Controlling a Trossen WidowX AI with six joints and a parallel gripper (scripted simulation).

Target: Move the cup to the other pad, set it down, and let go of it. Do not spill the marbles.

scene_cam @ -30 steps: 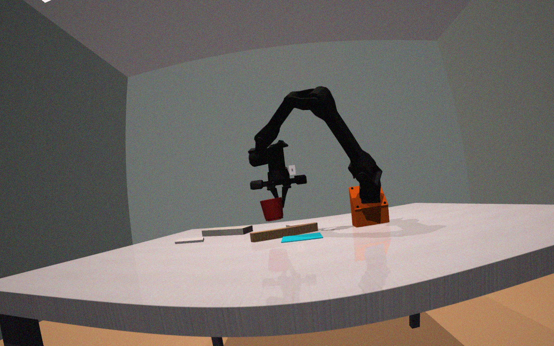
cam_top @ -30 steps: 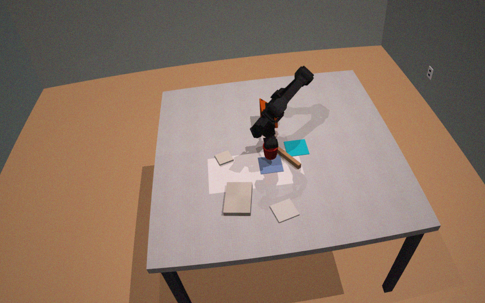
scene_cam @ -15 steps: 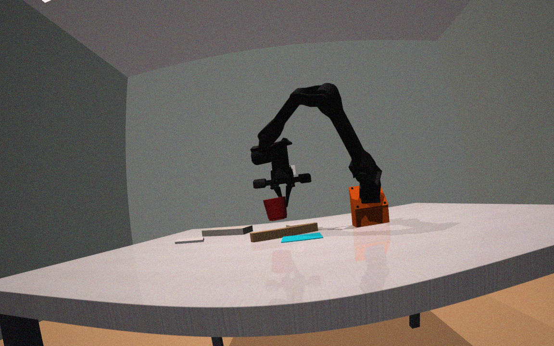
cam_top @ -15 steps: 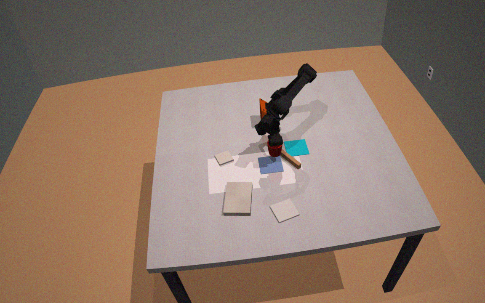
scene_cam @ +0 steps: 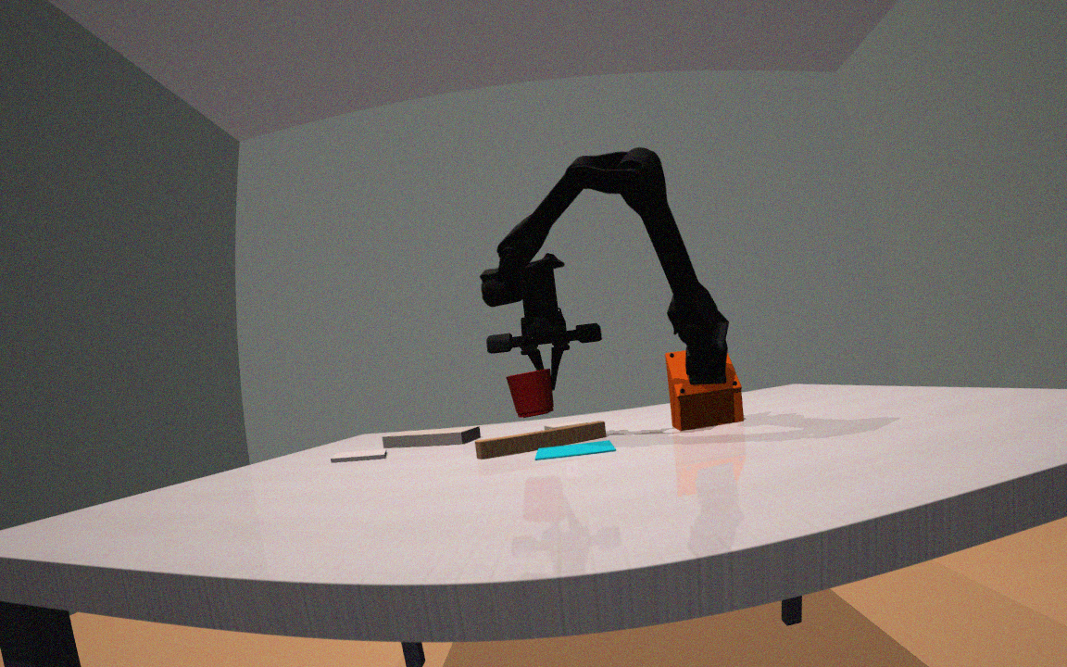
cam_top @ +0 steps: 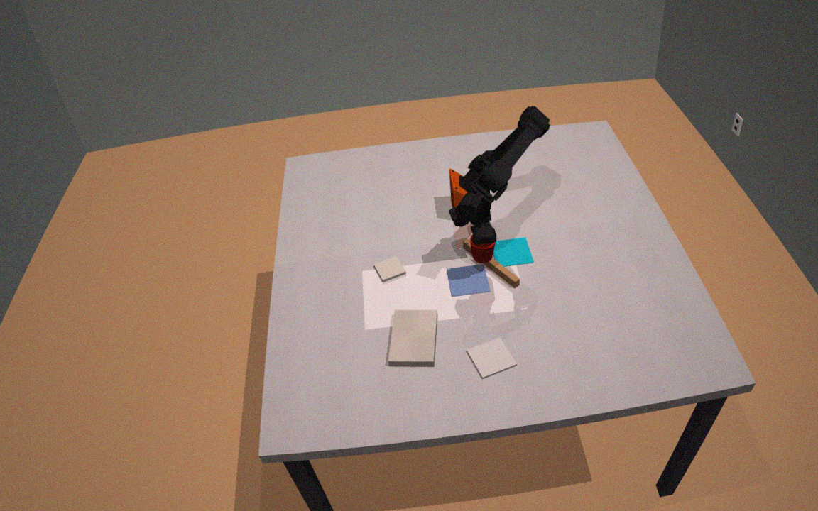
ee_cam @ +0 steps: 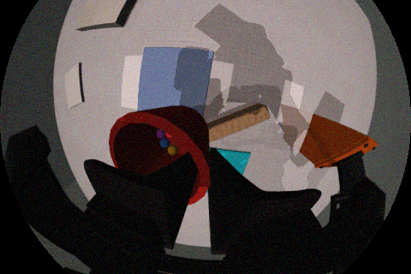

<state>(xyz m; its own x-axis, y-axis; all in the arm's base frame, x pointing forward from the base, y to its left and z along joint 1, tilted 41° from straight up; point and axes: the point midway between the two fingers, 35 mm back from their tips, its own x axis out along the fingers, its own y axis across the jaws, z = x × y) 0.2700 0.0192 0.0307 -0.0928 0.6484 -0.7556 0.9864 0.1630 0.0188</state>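
Right now the cyan pad is 100 mm to the left of my gripper tip, 100 mm below it and 40 mm behind it. Round my gripper tip: red cup 30 mm ahead; thick grey slab 290 mm ahead, 190 mm to the right, 80 mm below; wooden bar 90 mm below, 30 mm to the left, 10 mm ahead.
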